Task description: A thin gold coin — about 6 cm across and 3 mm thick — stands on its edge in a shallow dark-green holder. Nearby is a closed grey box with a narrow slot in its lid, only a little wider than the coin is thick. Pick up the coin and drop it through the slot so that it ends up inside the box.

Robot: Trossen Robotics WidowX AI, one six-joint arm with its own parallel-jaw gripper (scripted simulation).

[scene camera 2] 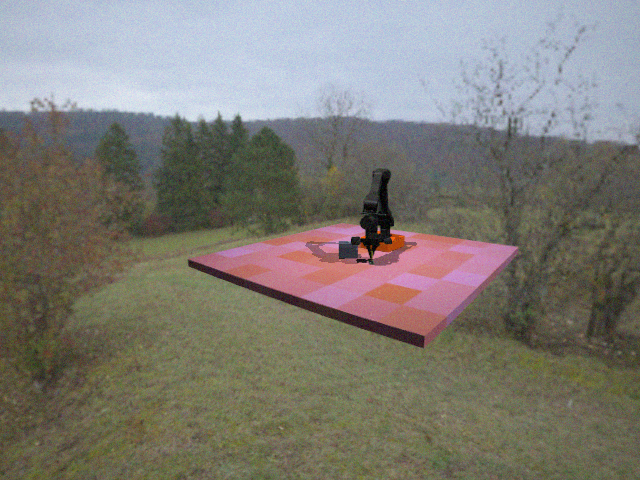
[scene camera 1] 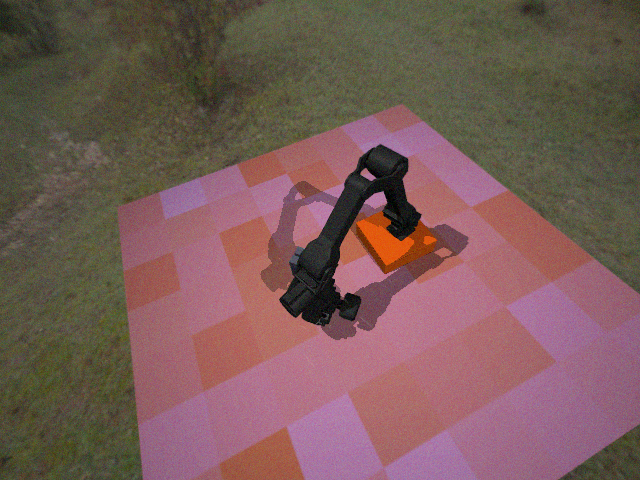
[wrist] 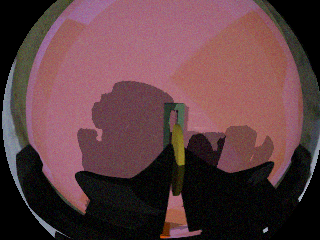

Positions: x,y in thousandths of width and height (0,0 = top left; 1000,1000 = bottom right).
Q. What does the gripper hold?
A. A gold coin.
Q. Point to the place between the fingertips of the gripper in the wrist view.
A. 542,619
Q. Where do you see a gold coin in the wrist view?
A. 555,594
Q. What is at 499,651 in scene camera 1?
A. The gripper.
